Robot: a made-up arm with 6 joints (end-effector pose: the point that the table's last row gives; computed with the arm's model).
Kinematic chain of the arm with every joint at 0, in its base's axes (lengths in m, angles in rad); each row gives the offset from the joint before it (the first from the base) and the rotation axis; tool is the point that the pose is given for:
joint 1: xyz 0 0 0.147 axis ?
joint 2: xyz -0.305 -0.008 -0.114 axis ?
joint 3: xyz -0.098 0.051 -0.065 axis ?
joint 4: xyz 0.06 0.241 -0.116 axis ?
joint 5: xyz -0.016 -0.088 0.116 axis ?
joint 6: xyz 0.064 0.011 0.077 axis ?
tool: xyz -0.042 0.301 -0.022
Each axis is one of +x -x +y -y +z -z.
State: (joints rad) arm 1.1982 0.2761 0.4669 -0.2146 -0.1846 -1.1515
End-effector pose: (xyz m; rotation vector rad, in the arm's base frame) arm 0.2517 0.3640 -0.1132 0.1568 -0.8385 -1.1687
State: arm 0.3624 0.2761 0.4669 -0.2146 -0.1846 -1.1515
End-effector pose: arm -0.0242 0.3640 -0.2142 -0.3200 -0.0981 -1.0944
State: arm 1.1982 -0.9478 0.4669 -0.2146 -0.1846 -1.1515
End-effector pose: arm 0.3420 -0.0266 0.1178 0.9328 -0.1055 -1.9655
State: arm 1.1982 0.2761 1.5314 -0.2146 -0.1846 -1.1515
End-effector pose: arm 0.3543 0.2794 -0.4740 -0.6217 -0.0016 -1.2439
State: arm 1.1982 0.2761 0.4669 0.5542 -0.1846 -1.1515
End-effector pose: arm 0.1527 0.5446 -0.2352 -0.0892 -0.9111 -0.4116
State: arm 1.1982 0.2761 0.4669 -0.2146 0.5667 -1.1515
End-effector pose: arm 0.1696 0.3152 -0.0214 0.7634 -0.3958 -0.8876
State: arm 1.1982 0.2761 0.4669 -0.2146 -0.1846 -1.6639
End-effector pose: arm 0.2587 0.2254 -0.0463 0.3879 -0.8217 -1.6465
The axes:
joint 1: -y
joint 2: +z
joint 3: +y
joint 4: +z
joint 5: +x
joint 6: +z

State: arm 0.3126 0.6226 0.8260 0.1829 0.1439 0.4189
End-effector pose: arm -0.5824 0.2989 -0.0998 -0.0382 0.6180 1.0712
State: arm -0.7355 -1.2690 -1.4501 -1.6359 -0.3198 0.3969
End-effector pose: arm 0.0867 0.1396 0.1623 -0.7138 -0.9994 -1.8507
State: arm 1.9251 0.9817 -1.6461 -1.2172 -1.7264 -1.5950
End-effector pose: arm 0.1323 -0.0819 -0.1173 2.2148 -1.3406 -1.3643
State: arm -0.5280 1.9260 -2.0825 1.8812 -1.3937 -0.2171
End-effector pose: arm -0.6050 0.0137 0.4801 0.5020 -2.7822 -0.6634
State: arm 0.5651 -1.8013 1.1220 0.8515 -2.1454 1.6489
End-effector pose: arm -0.1074 0.0915 -0.0240 -0.3074 0.8456 1.1622
